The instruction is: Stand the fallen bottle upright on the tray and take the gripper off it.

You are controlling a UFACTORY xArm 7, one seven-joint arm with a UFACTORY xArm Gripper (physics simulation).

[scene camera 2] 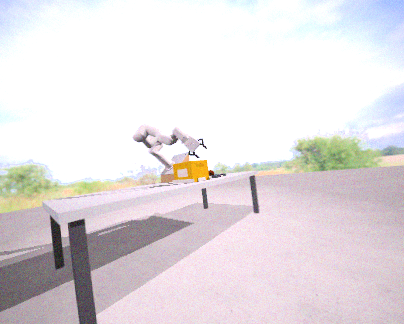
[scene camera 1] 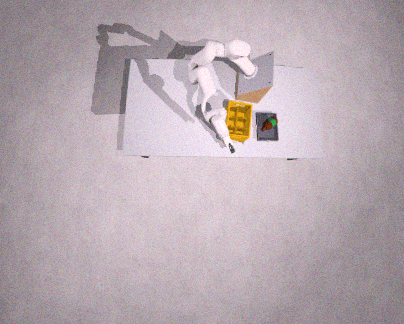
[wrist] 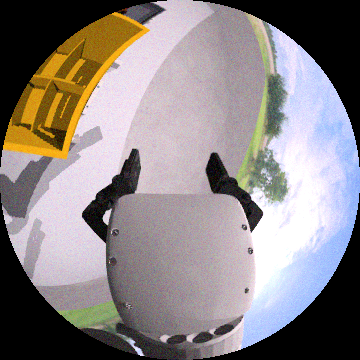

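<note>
A brown bottle with a green part lies on its side on the dark tray, seen from above in scene camera 1. In scene camera 2 the bottle and tray are small and partly hidden behind the yellow crate. In the wrist view a corner of the tray shows at the top edge. My gripper is open and empty. It hangs above the table near the front edge, to the left of the tray and apart from the bottle.
A yellow crate with compartments stands between my gripper and the tray. A grey panel with a wooden-coloured side stands behind it. The white table has its front edge close to my gripper.
</note>
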